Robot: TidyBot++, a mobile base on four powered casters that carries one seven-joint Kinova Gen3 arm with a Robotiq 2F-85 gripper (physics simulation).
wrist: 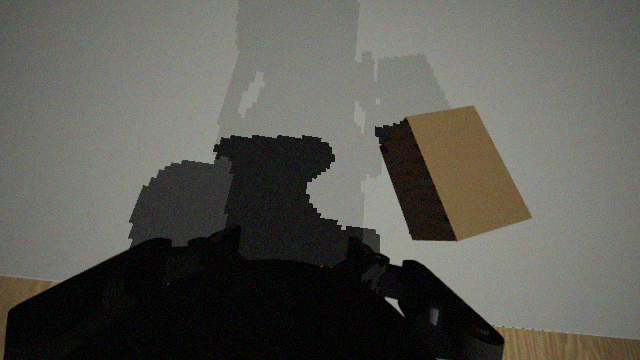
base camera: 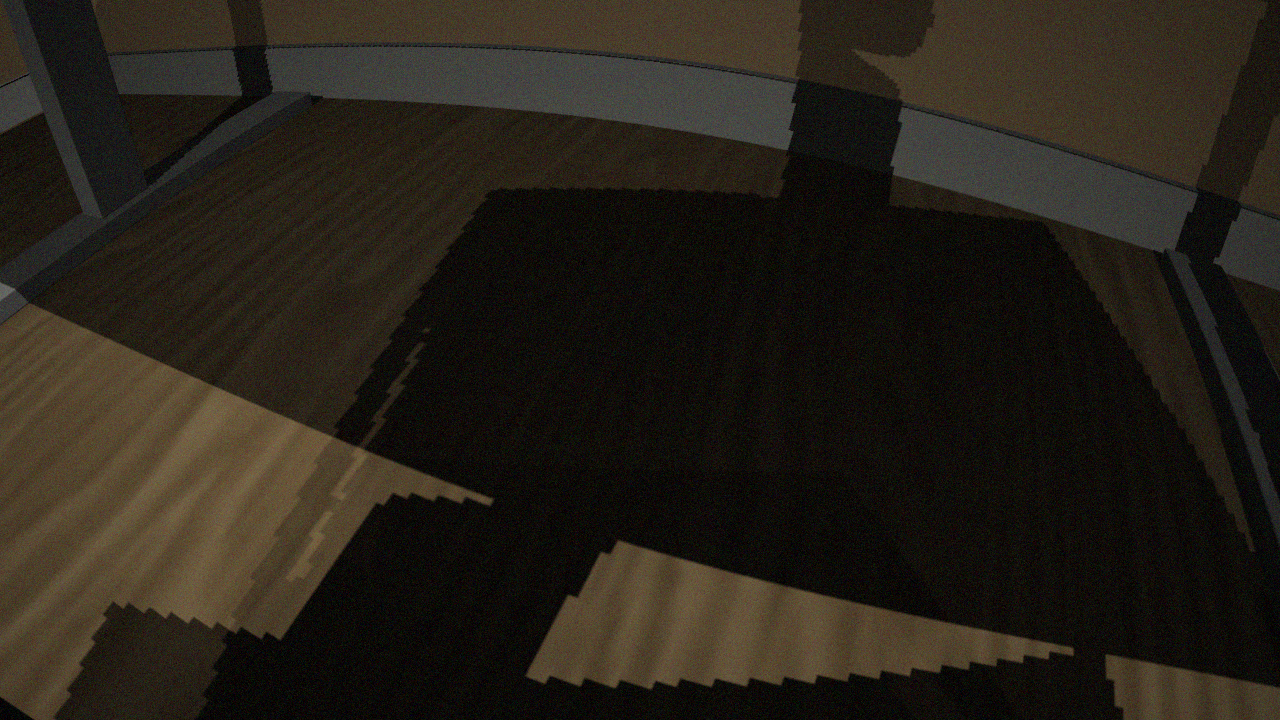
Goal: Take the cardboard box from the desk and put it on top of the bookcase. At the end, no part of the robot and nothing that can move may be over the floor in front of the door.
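Frame: origin at the arm's base, x right, y ahead, z up, level; centimetres.
Where they show: gripper, fingertip midpoint: (wrist: 294, 243).
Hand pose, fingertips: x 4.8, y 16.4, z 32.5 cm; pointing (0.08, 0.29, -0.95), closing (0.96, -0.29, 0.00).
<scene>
After its pixels a point has its place.
The cardboard box (wrist: 470, 172) {z 37.3, x 17.5, y 18.6 cm} is a small brown box on the pale desk top (wrist: 565, 150) {z 32.3, x 35.5, y 19.8 cm}, right of the middle in the wrist view. It stands turned at a slant, with one dark side face toward the left. My gripper (wrist: 294, 243) {z 32.5, x 4.8, y 16.4 cm} is open and empty, above the desk near its front edge. The box is ahead and to the right of the right fingertip, apart from it. Dark shadows of the arm and gripper fall on the desk left of the box. The bookcase and the door do not show in either view.
In the base camera view, a grey desk leg (base camera: 85, 116) {z -24.8, x -64.2, y 73.9 cm} with a foot bar (base camera: 214, 134) stands at the left, and another foot bar (base camera: 1230, 385) lies at the right. A wall with a pale skirting board (base camera: 537, 85) {z -35.9, x -14.2, y 98.9 cm} runs behind. Wooden floor (base camera: 161, 420) {z -39.7, x -37.3, y 42.4 cm} lies between.
</scene>
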